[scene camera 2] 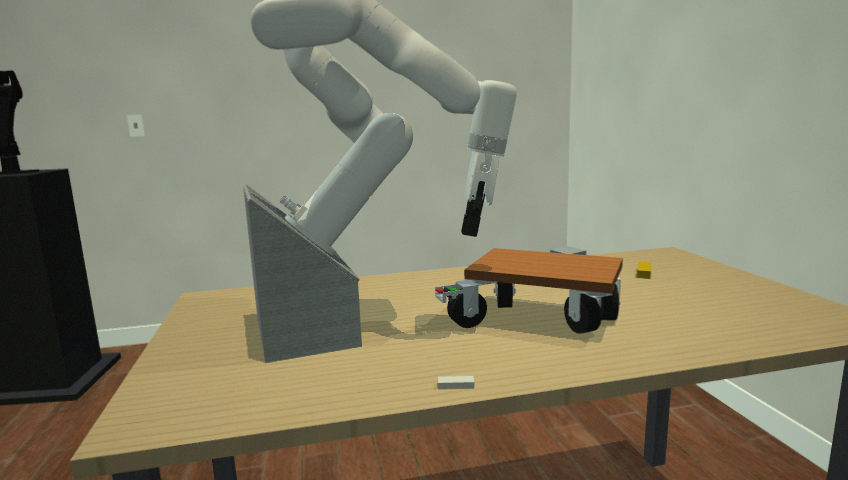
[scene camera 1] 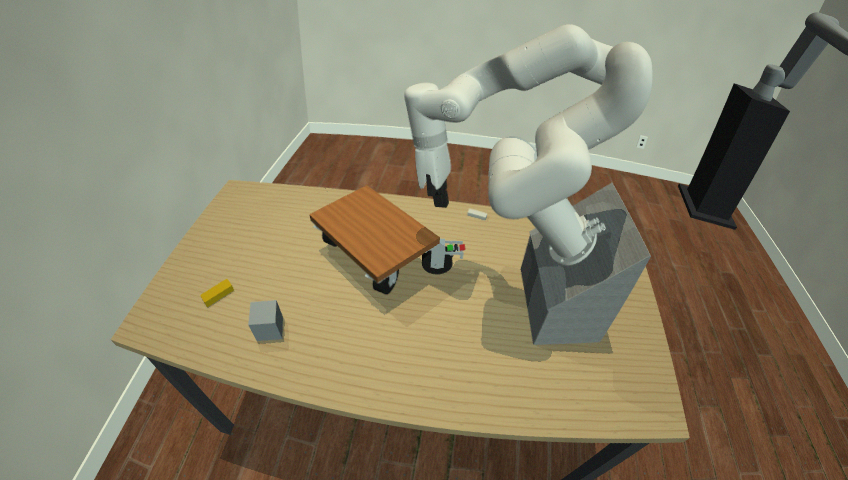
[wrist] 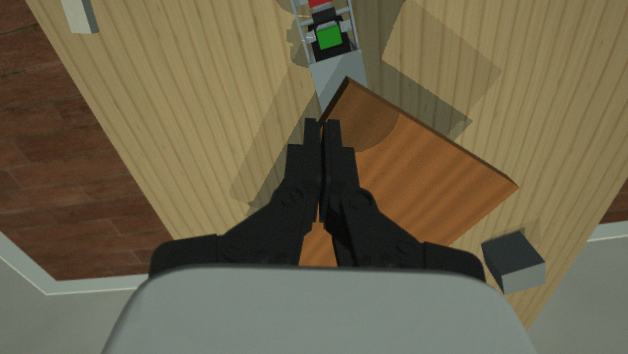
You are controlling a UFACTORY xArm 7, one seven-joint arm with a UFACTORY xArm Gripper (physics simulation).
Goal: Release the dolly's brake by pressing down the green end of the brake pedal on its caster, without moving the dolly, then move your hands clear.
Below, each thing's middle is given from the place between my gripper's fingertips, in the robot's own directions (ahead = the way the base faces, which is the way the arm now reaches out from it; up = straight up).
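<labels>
Gripper 160 mm above braked caster point(scene camera 2: 470, 287), 10 mm past it, 20 mm to the right of it. From my hand: grey block point(scene camera 1: 265, 318) 170 mm below, 340 mm ahead, 350 mm to the left; dolly point(scene camera 2: 593, 295) 150 mm below, 140 mm ahead, 30 mm to the left.
</labels>
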